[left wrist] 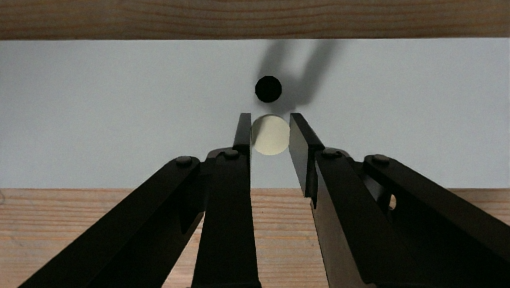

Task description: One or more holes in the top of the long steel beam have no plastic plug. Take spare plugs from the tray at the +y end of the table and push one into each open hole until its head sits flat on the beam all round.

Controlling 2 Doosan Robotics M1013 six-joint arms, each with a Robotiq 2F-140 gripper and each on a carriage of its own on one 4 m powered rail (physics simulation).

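Observation:
My left gripper [270,130] is shut on a pale, round-headed plastic plug [270,135] and holds it over the long steel beam [125,110], whose light grey top runs across the left wrist view from side to side. An open hole [268,89], round and black, shows in the beam top just above the plug in the view. The plug's head hides the beam under it, and its shank is hidden. The gripper's shadow falls on the beam around and beyond the hole. The tray of spare plugs and my right gripper do not show in this view.
The wooden table top [100,215] shows along the beam's near edge, at the bottom of the view. A darker, shaded strip of wood runs along the beam's other edge, at the top.

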